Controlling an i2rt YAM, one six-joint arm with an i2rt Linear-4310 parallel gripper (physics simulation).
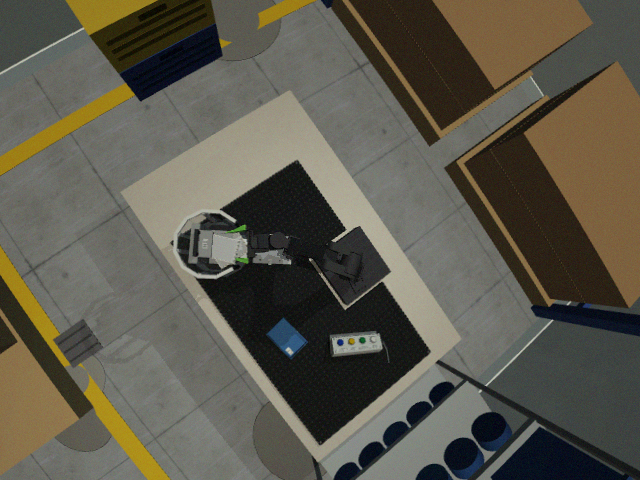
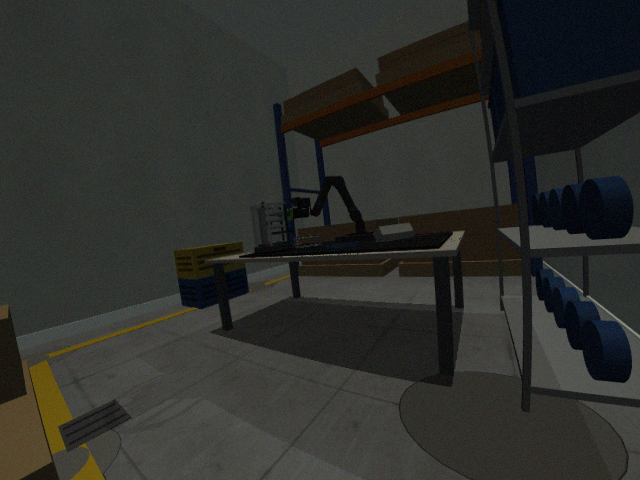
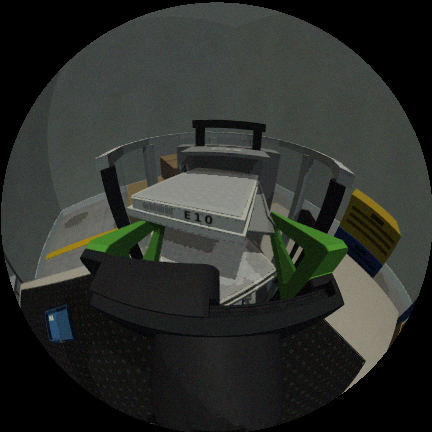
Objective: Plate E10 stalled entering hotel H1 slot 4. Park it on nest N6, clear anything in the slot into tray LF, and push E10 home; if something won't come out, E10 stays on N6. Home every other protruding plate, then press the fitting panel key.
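Frame: origin at the arm's base, x down, y ahead, z right, level; metres.
Where they show: gripper, fingertip midpoint: (image 1: 226,245) (image 2: 278,215) (image 3: 216,217); arm's base at its link origin: (image 2: 361,234).
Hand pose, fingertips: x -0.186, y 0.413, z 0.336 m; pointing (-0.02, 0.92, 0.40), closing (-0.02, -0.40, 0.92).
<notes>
Each offset is from my fingertips to the top centre of the thing. "pt": to the spot under its first point. Level surfaces: height alone.
Plate E10 @[dx -0.032, dy +0.024, dz +0.003 m] (image 3: 200,192) (image 1: 227,246) is white and sits askew, sticking out of the front of grey hotel H1 @[dx -0.085, dy +0.042, dz +0.029 m] (image 3: 270,175) (image 1: 205,242) toward my gripper. My gripper (image 3: 216,217) (image 1: 243,244) is open, its green fingers spread on either side of E10's labelled front edge. A blue tray @[dx +0.206, dy -0.019, dz -0.458 m] (image 1: 286,338) (image 3: 59,324) lies on the black mat; its label is unreadable. The panel @[dx +0.140, dy -0.269, dz -0.634 m] (image 1: 356,345) (image 2: 393,230) has blue, yellow, green and white keys. The slot interior behind E10 is hidden. Nest N6 cannot be identified.
A pale ring @[pt dx -0.067, dy +0.159, dz +0.024 m] (image 1: 178,260) on posts surrounds the hotel. Below E10 a grey, partly clear surface @[pt dx +0.023, dy -0.041, dz +0.014 m] (image 3: 250,262) shows close to the fingers. The arm base (image 1: 356,284) stands at the table's @[dx +0.236 m] (image 1: 413,299) far side. Crates (image 1: 170,56) (image 3: 370,225) stand beyond the table.
</notes>
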